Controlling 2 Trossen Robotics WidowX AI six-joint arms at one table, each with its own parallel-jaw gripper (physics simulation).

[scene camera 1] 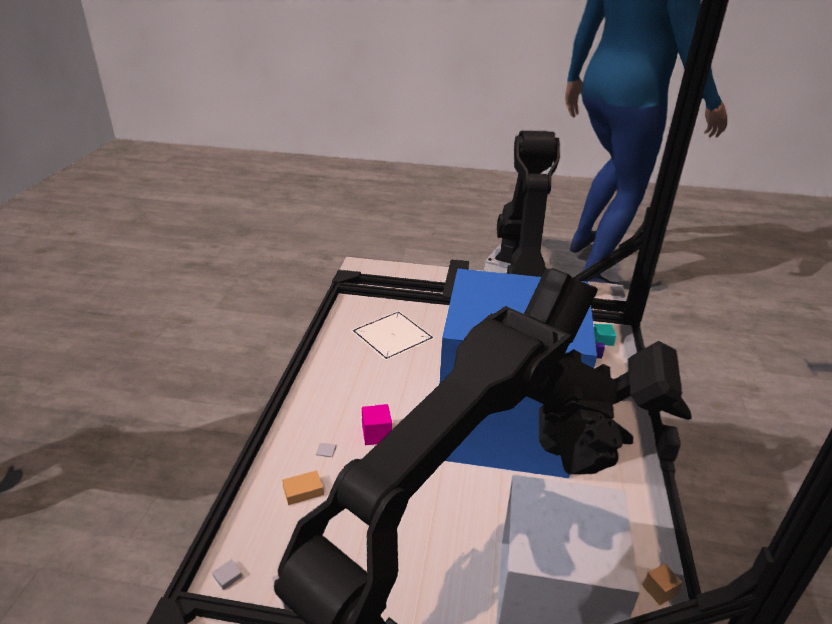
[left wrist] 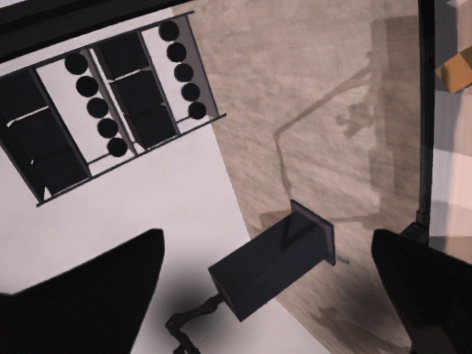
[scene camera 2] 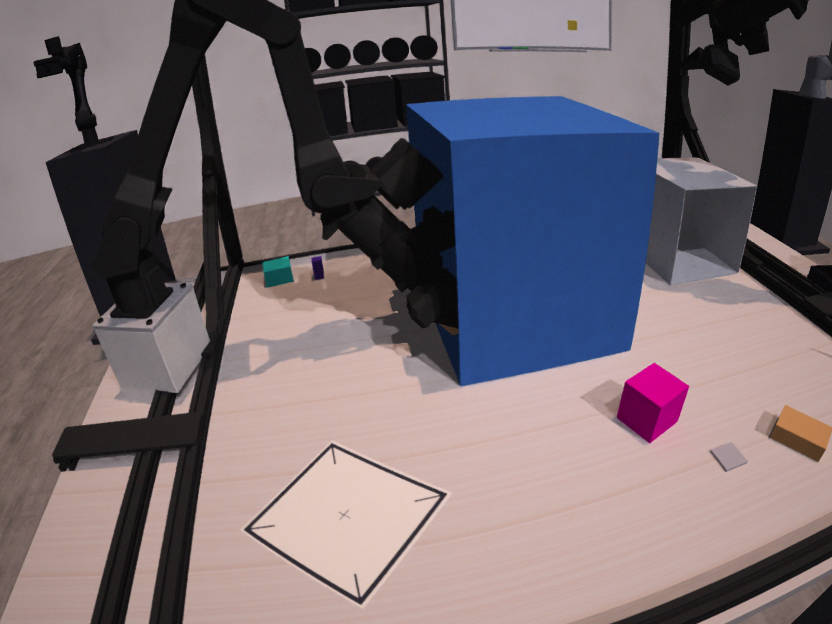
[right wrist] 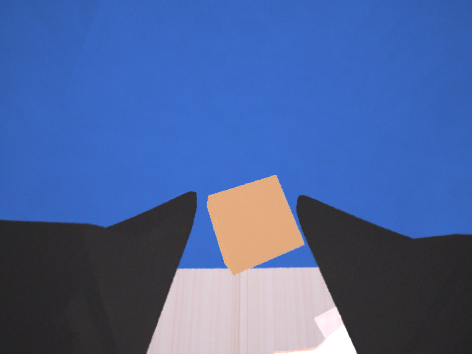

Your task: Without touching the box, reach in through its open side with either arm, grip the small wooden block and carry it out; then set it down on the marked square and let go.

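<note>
The blue box (scene camera 1: 493,292) (scene camera 2: 551,255) (right wrist: 235,100) stands on the table, its open side toward the left in scene camera 2. The small wooden block (scene camera 2: 450,329) (right wrist: 255,235) is inside; a sliver shows past the box's edge. My right gripper (scene camera 2: 436,268) (right wrist: 247,200) is open and reaches into the opening. In the right wrist view the block appears turned, between the fingertips, close to the right-hand one; whether they touch is unclear. My left gripper (scene camera 1: 678,428) (left wrist: 268,240) is open and empty, high beyond the box's other side. The marked square (scene camera 1: 375,321) (scene camera 2: 389,469) is bare.
A magenta cube (scene camera 1: 376,424) (scene camera 2: 651,403), an orange block (scene camera 1: 302,488) (scene camera 2: 801,433) and a grey tile (scene camera 1: 325,450) (scene camera 2: 729,456) lie near the blue box. A grey open box (scene camera 1: 571,591) (scene camera 2: 702,174) stands beyond it. Teal (scene camera 2: 277,271) and purple (scene camera 2: 317,268) blocks lie at the back.
</note>
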